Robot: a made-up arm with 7 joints. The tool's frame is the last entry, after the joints. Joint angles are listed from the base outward. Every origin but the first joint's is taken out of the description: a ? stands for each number. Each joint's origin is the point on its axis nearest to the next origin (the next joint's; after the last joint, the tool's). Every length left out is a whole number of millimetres.
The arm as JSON. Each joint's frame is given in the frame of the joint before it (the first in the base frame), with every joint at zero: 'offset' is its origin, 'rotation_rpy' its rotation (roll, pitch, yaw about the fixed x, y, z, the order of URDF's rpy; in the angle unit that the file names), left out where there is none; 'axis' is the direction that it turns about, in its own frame. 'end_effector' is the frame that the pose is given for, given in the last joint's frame.
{
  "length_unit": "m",
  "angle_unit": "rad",
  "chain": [
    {
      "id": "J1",
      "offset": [
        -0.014,
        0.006,
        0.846
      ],
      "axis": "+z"
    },
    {
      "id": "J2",
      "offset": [
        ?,
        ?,
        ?
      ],
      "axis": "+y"
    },
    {
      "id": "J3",
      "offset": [
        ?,
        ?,
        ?
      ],
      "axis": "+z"
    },
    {
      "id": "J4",
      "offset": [
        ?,
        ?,
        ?
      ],
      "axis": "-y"
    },
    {
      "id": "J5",
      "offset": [
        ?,
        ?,
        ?
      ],
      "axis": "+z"
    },
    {
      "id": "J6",
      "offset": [
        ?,
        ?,
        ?
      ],
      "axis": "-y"
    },
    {
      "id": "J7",
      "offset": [
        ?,
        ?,
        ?
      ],
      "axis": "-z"
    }
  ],
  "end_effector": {
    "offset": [
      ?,
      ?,
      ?
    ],
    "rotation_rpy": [
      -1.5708,
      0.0,
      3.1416
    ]
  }
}
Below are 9 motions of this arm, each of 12 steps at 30 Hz.
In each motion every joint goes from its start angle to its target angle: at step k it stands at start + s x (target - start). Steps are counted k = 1, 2, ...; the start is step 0. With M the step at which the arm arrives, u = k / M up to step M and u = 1 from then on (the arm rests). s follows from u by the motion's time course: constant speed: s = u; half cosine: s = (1 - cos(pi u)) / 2; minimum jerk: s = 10 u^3 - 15 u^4 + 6 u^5.
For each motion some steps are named. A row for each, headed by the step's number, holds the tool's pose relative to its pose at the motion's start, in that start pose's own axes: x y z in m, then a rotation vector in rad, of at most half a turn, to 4 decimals.
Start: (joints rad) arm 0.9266 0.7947 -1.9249 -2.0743 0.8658 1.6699 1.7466
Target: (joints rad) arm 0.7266 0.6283 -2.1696 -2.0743 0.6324 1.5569 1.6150
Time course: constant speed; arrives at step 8
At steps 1, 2, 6, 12:
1: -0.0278 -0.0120 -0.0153 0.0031 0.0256 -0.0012
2: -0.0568 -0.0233 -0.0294 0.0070 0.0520 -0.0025
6: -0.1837 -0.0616 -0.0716 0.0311 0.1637 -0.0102
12: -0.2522 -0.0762 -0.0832 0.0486 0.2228 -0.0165

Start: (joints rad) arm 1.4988 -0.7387 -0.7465 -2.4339 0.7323 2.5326 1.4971
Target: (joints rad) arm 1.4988 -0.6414 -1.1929 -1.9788 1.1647 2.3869 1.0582
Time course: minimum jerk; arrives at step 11
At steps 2, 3, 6, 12:
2: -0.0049 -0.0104 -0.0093 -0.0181 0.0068 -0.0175
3: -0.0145 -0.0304 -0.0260 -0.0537 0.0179 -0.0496
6: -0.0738 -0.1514 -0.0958 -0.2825 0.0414 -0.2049
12: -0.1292 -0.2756 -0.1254 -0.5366 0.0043 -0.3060

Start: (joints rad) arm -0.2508 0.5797 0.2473 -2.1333 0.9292 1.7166 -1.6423
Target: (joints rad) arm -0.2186 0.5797 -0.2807 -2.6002 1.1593 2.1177 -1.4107
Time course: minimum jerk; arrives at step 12
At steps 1, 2, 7, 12:
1: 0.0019 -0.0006 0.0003 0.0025 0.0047 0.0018
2: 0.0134 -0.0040 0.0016 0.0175 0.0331 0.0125
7: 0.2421 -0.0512 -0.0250 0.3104 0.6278 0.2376
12: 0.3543 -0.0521 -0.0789 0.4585 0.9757 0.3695

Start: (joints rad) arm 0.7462 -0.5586 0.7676 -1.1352 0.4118 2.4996 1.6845
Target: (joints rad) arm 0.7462 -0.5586 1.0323 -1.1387 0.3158 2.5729 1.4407
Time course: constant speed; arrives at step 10
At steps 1, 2, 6, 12:
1: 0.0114 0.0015 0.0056 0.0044 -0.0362 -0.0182
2: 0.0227 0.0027 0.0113 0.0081 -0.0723 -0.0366
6: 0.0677 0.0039 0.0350 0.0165 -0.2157 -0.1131
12: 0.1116 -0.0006 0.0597 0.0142 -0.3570 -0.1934

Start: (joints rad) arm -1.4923 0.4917 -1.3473 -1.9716 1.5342 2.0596 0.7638
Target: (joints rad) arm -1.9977 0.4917 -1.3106 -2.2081 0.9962 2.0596 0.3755
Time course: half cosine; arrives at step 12
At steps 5, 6, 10, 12:
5: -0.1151 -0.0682 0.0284 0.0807 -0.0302 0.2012
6: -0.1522 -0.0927 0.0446 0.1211 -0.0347 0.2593
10: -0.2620 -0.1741 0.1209 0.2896 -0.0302 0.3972
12: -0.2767 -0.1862 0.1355 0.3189 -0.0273 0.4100

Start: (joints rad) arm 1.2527 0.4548 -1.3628 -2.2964 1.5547 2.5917 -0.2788
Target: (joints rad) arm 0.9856 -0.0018 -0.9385 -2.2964 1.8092 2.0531 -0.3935
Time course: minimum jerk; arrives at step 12
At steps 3, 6, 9, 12:
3: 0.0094 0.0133 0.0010 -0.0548 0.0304 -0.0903
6: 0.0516 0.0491 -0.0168 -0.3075 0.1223 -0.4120
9: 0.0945 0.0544 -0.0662 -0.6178 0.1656 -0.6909
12: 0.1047 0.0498 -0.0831 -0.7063 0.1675 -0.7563

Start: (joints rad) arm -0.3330 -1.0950 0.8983 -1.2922 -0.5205 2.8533 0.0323
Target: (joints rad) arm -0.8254 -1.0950 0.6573 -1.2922 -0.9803 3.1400 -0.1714
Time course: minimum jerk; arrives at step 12
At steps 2, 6, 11, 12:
2: 0.0067 0.0061 -0.0024 0.0138 -0.0348 -0.0066
6: 0.1039 0.0736 -0.0214 0.1416 -0.5133 -0.1035
11: 0.2155 0.1165 -0.0150 0.1654 -1.0527 -0.2289
12: 0.2166 0.1168 -0.0148 0.1650 -1.0583 -0.2303

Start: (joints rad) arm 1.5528 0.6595 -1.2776 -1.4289 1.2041 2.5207 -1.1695
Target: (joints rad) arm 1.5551 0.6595 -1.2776 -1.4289 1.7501 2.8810 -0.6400
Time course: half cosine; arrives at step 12
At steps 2, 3, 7, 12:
2: 0.0016 -0.0023 0.0002 0.0134 0.0654 0.0290
3: 0.0037 -0.0051 0.0005 0.0284 0.1436 0.0631
7: 0.0189 -0.0205 0.0008 0.0992 0.6314 0.2655
12: 0.0331 -0.0307 -0.0010 0.1338 1.0169 0.4149

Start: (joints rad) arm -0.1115 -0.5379 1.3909 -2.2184 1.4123 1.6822 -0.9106
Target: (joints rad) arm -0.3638 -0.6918 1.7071 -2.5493 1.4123 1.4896 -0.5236
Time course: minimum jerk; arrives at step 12
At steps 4, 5, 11, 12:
4: 0.0297 0.0232 0.0379 -0.0053 0.1691 -0.0695
5: 0.0519 0.0368 0.0625 -0.0069 0.2825 -0.1132
11: 0.1869 0.0826 0.1689 -0.0004 0.8498 -0.3027
12: 0.1882 0.0828 0.1696 -0.0003 0.8544 -0.3040

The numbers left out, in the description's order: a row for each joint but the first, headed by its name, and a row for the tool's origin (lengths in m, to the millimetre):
J2: 0.005 -0.049 0.0
J3: -0.007 0.0 0.149
J4: 0.06 0.038 0.0
J5: -0.129 0.0 0.444
J6: 0.02 0.004 0.0
J7: 0.118 0.0 0.011
tool: -0.011 0.018 0.0

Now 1 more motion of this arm.
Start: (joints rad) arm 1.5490 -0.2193 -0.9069 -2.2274 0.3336 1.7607 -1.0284
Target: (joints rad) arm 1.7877 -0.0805 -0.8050 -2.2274 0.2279 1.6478 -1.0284
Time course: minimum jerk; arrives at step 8
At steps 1, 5, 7, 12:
1: -0.0023 0.0023 -0.0012 -0.0014 -0.0037 -0.0071
5: -0.0877 0.1117 -0.0638 -0.0514 -0.1653 -0.3230
7: -0.1102 0.1540 -0.0908 -0.0634 -0.2228 -0.4394
12: -0.1114 0.1566 -0.0925 -0.0640 -0.2264 -0.4467

